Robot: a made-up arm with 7 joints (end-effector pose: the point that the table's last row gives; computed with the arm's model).
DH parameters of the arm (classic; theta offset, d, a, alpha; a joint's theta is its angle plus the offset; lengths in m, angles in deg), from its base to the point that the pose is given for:
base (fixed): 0 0.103 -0.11 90
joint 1: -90 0.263 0.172 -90
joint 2: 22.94 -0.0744 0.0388 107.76
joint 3: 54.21 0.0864 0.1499 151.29
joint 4: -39.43 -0.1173 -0.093 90
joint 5: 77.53 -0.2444 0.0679 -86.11
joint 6: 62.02 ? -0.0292 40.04
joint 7: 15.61 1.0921 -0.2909 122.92
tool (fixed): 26.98 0.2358 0 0
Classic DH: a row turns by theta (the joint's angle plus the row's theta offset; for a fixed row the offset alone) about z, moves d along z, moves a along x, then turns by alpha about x.
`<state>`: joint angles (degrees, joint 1 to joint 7).
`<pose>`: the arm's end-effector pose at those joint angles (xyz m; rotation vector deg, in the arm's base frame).
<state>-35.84 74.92 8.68 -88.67 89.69 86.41 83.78</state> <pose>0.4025 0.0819 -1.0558 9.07 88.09 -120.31</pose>
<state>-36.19 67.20 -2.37 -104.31 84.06 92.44 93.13</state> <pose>0.4647 -0.1303 -0.9869 27.52 81.79 -135.22</pose>
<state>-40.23 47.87 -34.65 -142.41 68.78 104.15 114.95</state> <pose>0.3537 -0.3771 -0.8531 -65.74 -74.95 138.64</pose>
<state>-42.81 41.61 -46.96 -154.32 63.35 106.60 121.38</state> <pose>0.2534 -0.3807 -0.8606 -66.21 -71.85 126.99</pose>
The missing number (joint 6, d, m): -0.4593
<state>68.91 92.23 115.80 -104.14 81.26 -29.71 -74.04</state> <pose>0.6448 0.0027 -0.2483 -36.03 -61.35 -8.26</pose>
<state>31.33 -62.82 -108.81 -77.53 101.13 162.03 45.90</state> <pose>0.3393 -0.8801 -0.9302 -74.32 -20.73 -91.66</pose>
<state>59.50 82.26 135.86 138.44 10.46 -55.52 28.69</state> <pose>0.1461 -0.9646 -0.3478 -61.32 4.01 -158.34</pose>
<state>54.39 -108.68 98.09 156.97 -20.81 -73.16 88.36</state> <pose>-0.0302 0.2090 0.4932 67.12 44.03 -10.72</pose>
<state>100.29 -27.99 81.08 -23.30 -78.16 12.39 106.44</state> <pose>-0.7707 -0.0508 0.2117 40.94 -22.00 37.91</pose>
